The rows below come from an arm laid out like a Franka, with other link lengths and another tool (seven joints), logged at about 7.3 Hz.
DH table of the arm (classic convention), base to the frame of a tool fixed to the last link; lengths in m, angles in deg. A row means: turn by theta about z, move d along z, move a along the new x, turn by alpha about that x. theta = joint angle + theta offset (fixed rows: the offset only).
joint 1: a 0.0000; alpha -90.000; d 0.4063; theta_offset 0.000
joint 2: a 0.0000; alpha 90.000; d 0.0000; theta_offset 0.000
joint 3: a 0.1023; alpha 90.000; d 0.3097; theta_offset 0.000
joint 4: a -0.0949; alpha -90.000; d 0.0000; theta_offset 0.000
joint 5: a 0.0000; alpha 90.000; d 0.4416; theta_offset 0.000
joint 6: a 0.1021; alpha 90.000; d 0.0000; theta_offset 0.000
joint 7: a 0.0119; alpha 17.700; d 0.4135; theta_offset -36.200
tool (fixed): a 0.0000; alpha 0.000; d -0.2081; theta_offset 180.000
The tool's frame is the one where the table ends.
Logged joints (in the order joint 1, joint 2, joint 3, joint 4, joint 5, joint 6, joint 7), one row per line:
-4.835, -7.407, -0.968, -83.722, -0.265, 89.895, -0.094
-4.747, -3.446, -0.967, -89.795, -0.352, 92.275, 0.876
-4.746, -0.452, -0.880, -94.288, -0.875, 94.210, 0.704
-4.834, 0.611, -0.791, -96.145, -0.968, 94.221, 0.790
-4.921, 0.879, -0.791, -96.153, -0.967, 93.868, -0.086
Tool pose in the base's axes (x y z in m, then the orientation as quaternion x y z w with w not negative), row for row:
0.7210, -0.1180, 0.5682, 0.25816, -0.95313, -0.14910, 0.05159
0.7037, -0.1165, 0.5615, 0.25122, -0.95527, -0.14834, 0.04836
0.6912, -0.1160, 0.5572, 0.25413, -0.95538, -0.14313, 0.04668
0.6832, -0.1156, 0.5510, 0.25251, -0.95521, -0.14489, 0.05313
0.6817, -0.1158, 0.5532, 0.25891, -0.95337, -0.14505, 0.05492
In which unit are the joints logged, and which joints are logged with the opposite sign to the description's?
The joints are logged in degrees. Opposite sign: joint 2.
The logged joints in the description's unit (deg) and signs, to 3 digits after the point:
-4.835, 7.407, -0.968, -83.722, -0.265, 89.895, -0.094
-4.747, 3.446, -0.967, -89.795, -0.352, 92.275, 0.876
-4.746, 0.452, -0.880, -94.288, -0.875, 94.210, 0.704
-4.834, -0.611, -0.791, -96.145, -0.968, 94.221, 0.790
-4.921, -0.879, -0.791, -96.153, -0.967, 93.868, -0.086

